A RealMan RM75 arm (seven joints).
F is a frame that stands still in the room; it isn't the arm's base.
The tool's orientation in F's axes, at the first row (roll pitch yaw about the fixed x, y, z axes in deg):
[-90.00 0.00 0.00]
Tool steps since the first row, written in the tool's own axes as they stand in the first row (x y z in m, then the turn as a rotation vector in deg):
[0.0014 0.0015 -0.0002 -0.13 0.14 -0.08]
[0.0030 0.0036 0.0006 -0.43 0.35 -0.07]
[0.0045 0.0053 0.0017 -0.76 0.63 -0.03]
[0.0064 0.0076 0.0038 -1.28 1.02 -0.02]
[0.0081 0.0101 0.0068 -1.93 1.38 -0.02]
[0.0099 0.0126 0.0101 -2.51 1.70 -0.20]
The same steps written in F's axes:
[0.0014 -0.0002 -0.0015 -0.13 -0.08 -0.14]
[0.0030 0.0006 -0.0036 -0.43 -0.07 -0.35]
[0.0045 0.0017 -0.0053 -0.76 -0.03 -0.63]
[0.0064 0.0038 -0.0076 -1.28 -0.02 -1.02]
[0.0081 0.0068 -0.0101 -1.93 -0.02 -1.38]
[0.0099 0.0101 -0.0126 -2.51 -0.20 -1.70]

